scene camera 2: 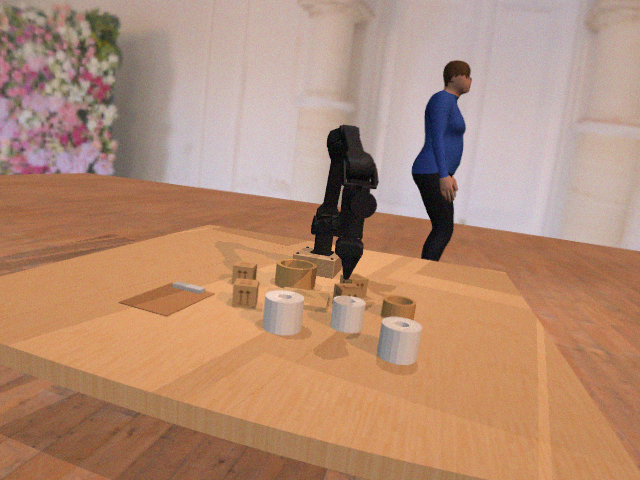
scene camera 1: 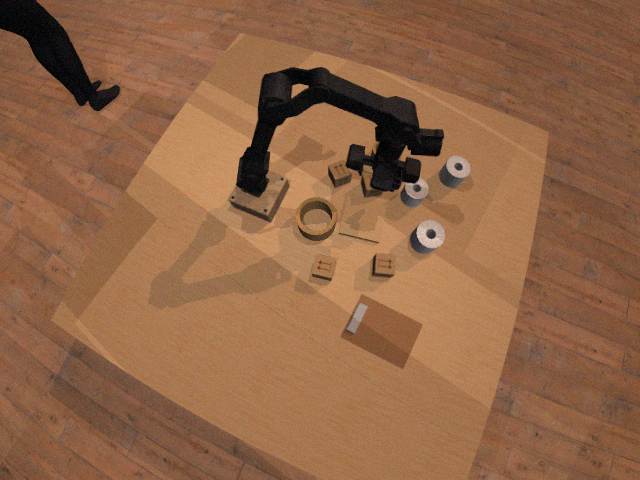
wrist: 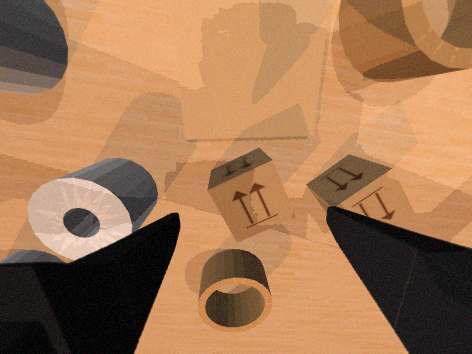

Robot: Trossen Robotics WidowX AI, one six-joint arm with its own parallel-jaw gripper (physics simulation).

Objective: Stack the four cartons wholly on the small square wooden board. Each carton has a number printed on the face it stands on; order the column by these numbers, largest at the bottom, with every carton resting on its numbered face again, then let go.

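Places are measured from the arm's base along level axes (x ahead, y left, z up), in centimetres.
Pixels of known places: gripper, between the fingertips: [scene camera 2: 346,273] [wrist: 253,216]; arm's base, origin of its link: [scene camera 2: 322,252] [scene camera 1: 255,184].
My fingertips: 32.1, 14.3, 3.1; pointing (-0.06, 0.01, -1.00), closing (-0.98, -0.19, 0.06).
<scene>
For each thing: its top centre in the pictures, then the offset to it from my fingertips, as dx, dy, dz.
- brown carton, centre of its top: [wrist: 253,204] [scene camera 2: 348,286] [scene camera 1: 373,180] -0.7, +0.9, -3.4
- second carton, centre of its top: [wrist: 375,211] [scene camera 2: 354,276] [scene camera 1: 339,169] -11.2, +0.3, -3.4
- third carton, centre of its top: [scene camera 1: 323,266] [scene camera 2: 245,264] -3.8, -28.2, -3.4
- fourth carton, centre of its top: [scene camera 2: 246,282] [scene camera 1: 385,263] +11.1, -21.0, -3.4
- thin square board, centre of its top: [wrist: 251,63] [scene camera 2: 304,296] [scene camera 1: 363,218] +0.7, -9.7, -7.6
- large ring, centre of its top: [scene camera 2: 297,264] [scene camera 1: 315,215] -11.6, -16.2, -2.9
- small ring, centre of its top: [wrist: 235,306] [scene camera 2: 399,300] -1.3, +13.6, -4.7
- brown clipboard, centre of its top: [scene camera 2: 169,293] [scene camera 1: 383,330] +17.6, -37.3, -7.6
My gripper [scene camera 1: 385,175] [scene camera 2: 347,277] [wrist: 253,216] is open and empty, pointing down above one brown carton [scene camera 1: 371,186] [scene camera 2: 341,291] [wrist: 245,202]. That carton shows between the fingertips in the wrist view; the arm partly covers it in scene camera 1. A second carton [scene camera 1: 339,174] [scene camera 2: 360,285] [wrist: 347,180] stands close beside it, near the right fingertip in the wrist view. A third carton [scene camera 1: 324,267] [scene camera 2: 244,272] and a fourth carton [scene camera 1: 384,265] [scene camera 2: 245,293] stand apart across the board. The thin square board [scene camera 1: 359,227] [scene camera 2: 315,302] [wrist: 220,120] carries no carton. The numbered faces are hidden.
White rolls [scene camera 1: 428,236] [scene camera 2: 283,315] [scene camera 1: 415,195] [scene camera 2: 347,316] [scene camera 1: 454,175] [scene camera 2: 399,343] stand beside the cartons and board. A large ring [scene camera 2: 295,277] [wrist: 370,45] stands near the arm base. A small ring [scene camera 2: 398,308] [wrist: 235,265] stands beyond the first carton. A brown clipboard [scene camera 1: 390,335] [scene camera 2: 165,302] lies flat.
</scene>
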